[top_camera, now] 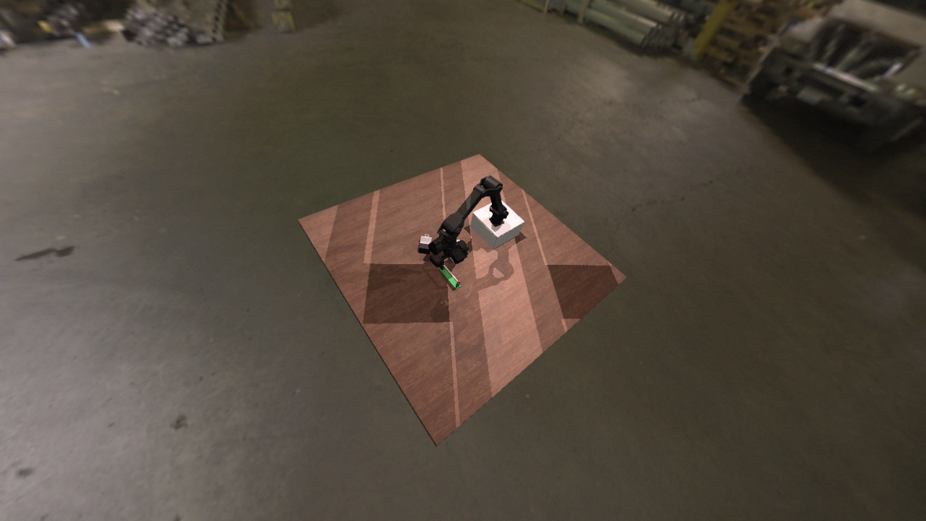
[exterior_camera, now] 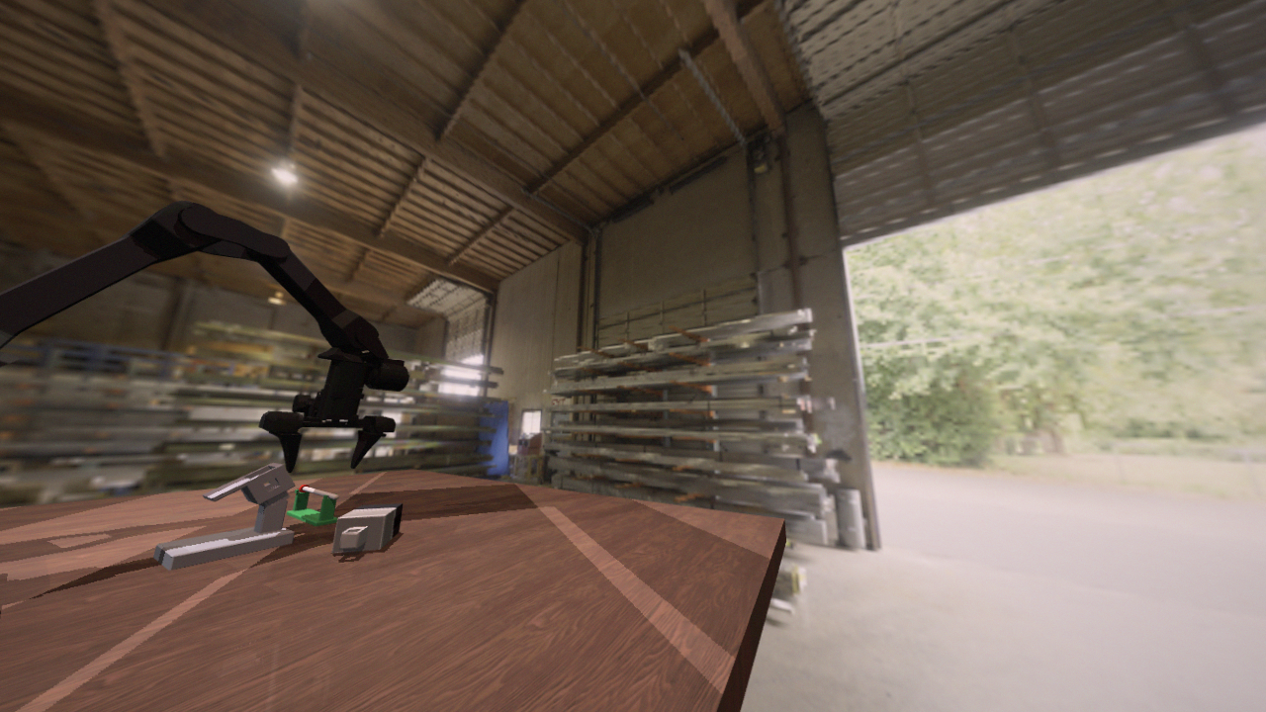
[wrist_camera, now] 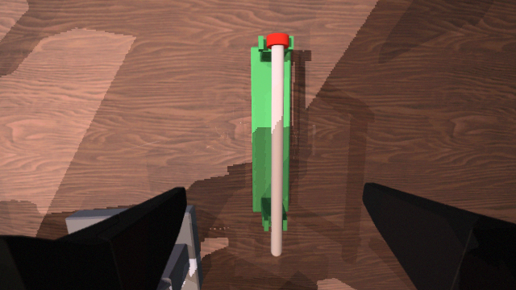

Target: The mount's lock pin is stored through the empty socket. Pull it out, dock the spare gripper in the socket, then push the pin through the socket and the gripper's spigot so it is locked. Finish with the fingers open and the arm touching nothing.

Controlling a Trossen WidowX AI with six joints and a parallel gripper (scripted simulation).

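The spare gripper lies 22 cm to the right of my gripper tip, 6 cm below it and 1 cm ahead of it. From my gripper tip the other things lie so: mount 10 cm behind, 9 cm to the right, 3 cm below; then green cradle 6 cm below, 2 cm to the left.
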